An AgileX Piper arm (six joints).
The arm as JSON. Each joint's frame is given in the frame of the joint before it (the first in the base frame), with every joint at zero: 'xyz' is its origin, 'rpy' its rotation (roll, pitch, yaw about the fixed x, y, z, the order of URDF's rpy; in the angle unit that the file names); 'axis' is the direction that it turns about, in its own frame. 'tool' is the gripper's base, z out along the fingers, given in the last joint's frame.
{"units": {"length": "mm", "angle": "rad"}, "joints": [
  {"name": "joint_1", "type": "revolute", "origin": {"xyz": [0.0, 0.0, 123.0], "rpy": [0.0, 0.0, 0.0]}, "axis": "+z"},
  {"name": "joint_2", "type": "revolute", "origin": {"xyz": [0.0, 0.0, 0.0], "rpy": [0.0, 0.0, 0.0]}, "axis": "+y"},
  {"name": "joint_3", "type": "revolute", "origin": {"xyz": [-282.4, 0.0, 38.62], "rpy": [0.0, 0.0, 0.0]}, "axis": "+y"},
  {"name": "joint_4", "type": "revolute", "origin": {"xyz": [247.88, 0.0, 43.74], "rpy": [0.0, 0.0, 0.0]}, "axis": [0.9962, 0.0, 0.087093]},
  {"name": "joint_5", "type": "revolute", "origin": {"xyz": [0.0, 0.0, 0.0], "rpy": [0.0, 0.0, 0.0]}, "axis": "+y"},
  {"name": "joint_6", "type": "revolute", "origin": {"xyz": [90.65, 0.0, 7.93], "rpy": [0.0, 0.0, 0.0]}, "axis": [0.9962, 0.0, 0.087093]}
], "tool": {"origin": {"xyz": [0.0, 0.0, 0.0], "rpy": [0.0, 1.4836, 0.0]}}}
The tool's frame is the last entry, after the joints.
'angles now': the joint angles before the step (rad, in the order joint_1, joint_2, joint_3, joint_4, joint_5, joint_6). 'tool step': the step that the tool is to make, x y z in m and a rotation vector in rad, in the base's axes. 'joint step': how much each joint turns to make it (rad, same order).
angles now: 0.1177 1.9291 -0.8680 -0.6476 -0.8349 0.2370
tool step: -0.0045 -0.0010 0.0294 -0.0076 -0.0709 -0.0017
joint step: -0.0002 -0.0845 0.0007 -0.0062 0.0196 -0.0030
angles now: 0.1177 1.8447 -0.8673 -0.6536 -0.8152 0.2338
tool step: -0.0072 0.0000 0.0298 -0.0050 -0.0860 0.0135
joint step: -0.0002 -0.0829 0.0000 -0.0174 -0.0002 -0.0041
